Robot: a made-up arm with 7 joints. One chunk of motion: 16 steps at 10 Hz.
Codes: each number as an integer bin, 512 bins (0 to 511) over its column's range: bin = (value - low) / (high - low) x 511, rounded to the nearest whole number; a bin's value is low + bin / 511 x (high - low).
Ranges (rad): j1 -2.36..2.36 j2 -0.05..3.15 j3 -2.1..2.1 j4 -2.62..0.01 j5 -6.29..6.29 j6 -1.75..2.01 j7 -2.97..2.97
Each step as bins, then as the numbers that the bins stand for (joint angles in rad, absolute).
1 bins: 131 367 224 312 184 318 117
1 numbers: -1.1500 2.2482 -0.2589 -1.0142 -1.7602 0.5899 -1.6100
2 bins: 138 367 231 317 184 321 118
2 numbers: -1.0853 2.2482 -0.2014 -0.9885 -1.7602 0.6120 -1.5983
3 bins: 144 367 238 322 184 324 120
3 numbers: -1.0299 2.2482 -0.1438 -0.9627 -1.7602 0.6340 -1.5751
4 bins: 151 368 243 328 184 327 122
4 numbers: -0.9652 2.2545 -0.1027 -0.9319 -1.7602 0.6561 -1.5518
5 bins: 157 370 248 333 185 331 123
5 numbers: -0.9098 2.2670 -0.0616 -0.9061 -1.7356 0.6855 -1.5402
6 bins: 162 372 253 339 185 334 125
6 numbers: -0.8636 2.2795 -0.0205 -0.8752 -1.7356 0.7076 -1.5170
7 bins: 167 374 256 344 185 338 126
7 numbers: -0.8175 2.2921 0.0041 -0.8495 -1.7356 0.7370 -1.5053
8 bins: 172 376 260 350 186 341 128
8 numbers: -0.7713 2.3046 0.0370 -0.8186 -1.7110 0.7591 -1.4821
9 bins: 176 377 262 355 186 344 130
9 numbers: -0.7343 2.3109 0.0534 -0.7929 -1.7110 0.7812 -1.4588
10 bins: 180 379 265 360 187 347 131
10 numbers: -0.6974 2.3234 0.0781 -0.7672 -1.6864 0.8033 -1.4472
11 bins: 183 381 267 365 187 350 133
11 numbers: -0.6697 2.3359 0.0945 -0.7414 -1.6864 0.8253 -1.4240
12 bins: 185 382 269 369 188 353 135
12 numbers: -0.6512 2.3422 0.1110 -0.7208 -1.6617 0.8474 -1.4007
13 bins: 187 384 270 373 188 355 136
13 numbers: -0.6327 2.3547 0.1192 -0.7003 -1.6617 0.8621 -1.3891
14 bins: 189 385 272 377 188 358 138
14 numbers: -0.6142 2.3610 0.1356 -0.6797 -1.6617 0.8842 -1.3659
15 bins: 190 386 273 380 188 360 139
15 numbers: -0.6050 2.3672 0.1438 -0.6642 -1.6617 0.8989 -1.3542
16 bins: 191 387 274 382 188 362 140
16 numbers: -0.5958 2.3735 0.1521 -0.6539 -1.6617 0.9136 -1.3426
